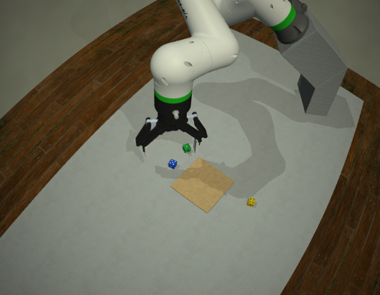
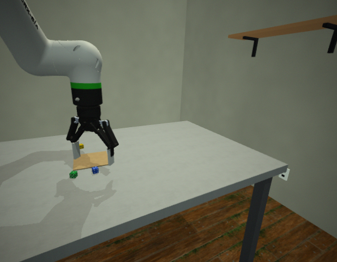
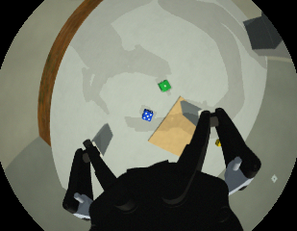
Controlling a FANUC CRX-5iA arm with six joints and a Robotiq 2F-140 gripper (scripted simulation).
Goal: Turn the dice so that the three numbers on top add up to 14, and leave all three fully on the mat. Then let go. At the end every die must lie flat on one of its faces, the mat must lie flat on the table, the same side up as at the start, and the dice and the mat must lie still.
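Now: the blue die 10 mm ahead of my hand, 10 mm to the left of it and 50 mm below it. Also, from my hand: yellow die (50 mm ahead, 280 mm to the left, 50 mm below); green die (70 mm behind, 30 mm to the left, 50 mm below); tan mat (30 mm ahead, 120 mm to the left, 60 mm below).
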